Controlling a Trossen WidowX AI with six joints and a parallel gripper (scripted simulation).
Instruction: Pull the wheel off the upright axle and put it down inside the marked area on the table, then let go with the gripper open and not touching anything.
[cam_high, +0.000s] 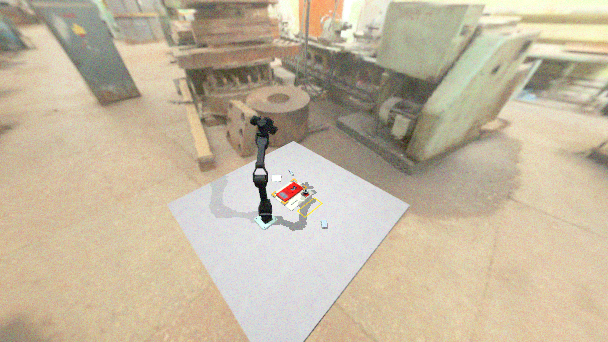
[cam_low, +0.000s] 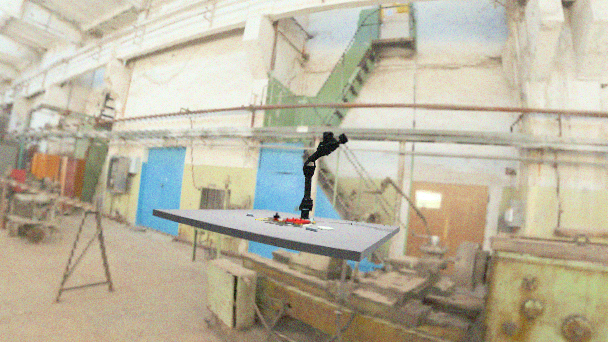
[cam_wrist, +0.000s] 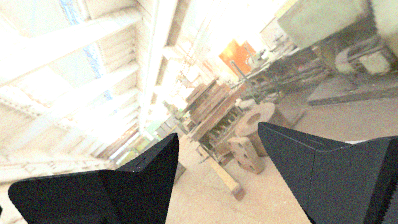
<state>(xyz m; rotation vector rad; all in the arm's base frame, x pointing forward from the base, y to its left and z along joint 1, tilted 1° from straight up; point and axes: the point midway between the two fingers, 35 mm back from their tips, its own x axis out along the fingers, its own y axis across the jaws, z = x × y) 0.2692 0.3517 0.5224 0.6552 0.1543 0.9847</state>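
My gripper tip is 70 mm short of the wheel, 380 mm to the left of it and 500 mm above it. Round my gripper tip: pale block (20 mm behind, 670 mm to the right, 540 mm below).
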